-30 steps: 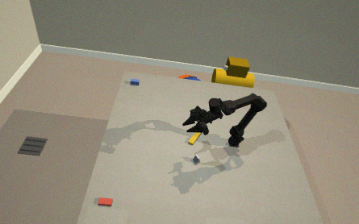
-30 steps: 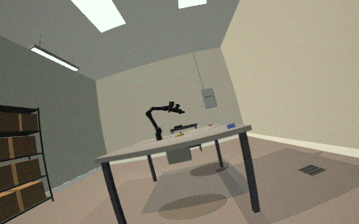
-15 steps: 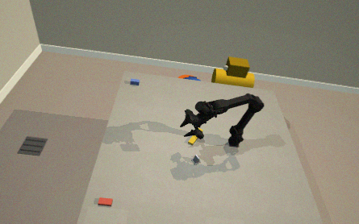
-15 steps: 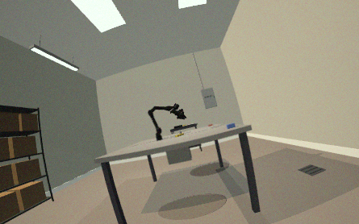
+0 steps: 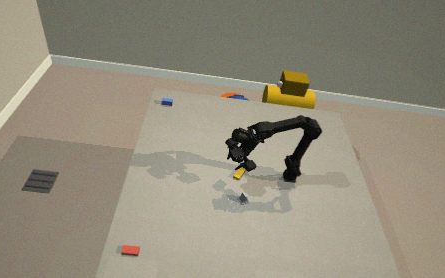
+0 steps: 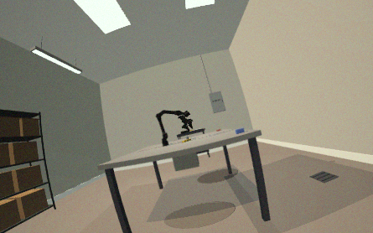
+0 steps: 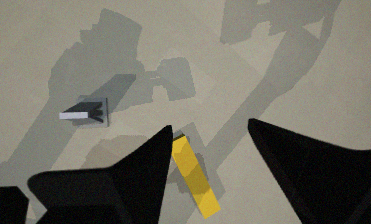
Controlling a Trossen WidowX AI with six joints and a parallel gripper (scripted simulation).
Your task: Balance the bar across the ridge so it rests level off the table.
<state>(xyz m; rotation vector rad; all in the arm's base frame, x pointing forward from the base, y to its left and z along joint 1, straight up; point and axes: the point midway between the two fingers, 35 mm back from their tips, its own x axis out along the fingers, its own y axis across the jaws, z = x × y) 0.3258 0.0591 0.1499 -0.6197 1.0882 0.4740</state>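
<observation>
Now: gripper tip 8 cm past the yellow bar, 7 cm to the left of it and 11 cm above it. The rest, counted from my gripper tip: red block: 40 cm ahead, 44 cm to the left, 11 cm below; then blue block: 40 cm ahead, 56 cm to the right, 10 cm below.
</observation>
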